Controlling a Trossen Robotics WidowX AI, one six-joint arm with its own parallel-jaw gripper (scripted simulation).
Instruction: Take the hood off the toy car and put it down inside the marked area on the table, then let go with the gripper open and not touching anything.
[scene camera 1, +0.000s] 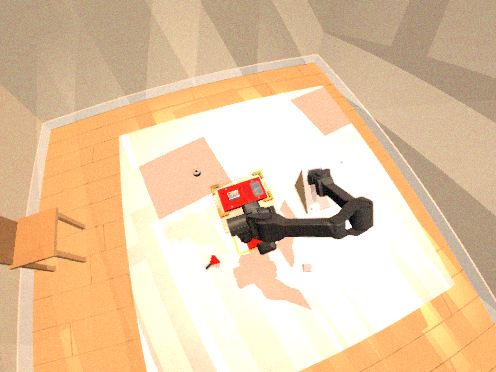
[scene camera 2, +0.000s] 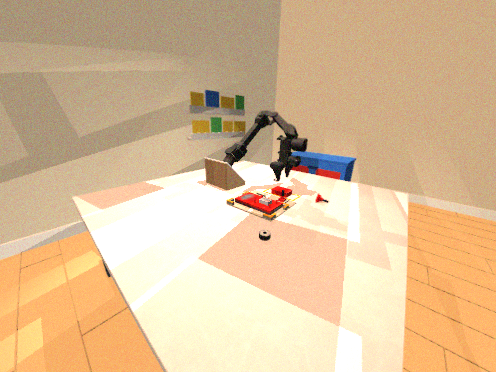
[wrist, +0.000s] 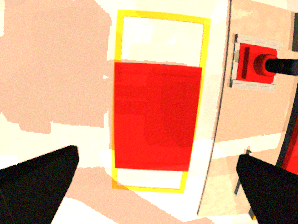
Scene:
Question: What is the gripper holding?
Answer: Nothing.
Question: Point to the gripper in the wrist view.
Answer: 159, 159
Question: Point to a hood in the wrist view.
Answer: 155, 106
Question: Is the gripper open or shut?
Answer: Open.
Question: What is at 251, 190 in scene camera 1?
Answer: A toy car.

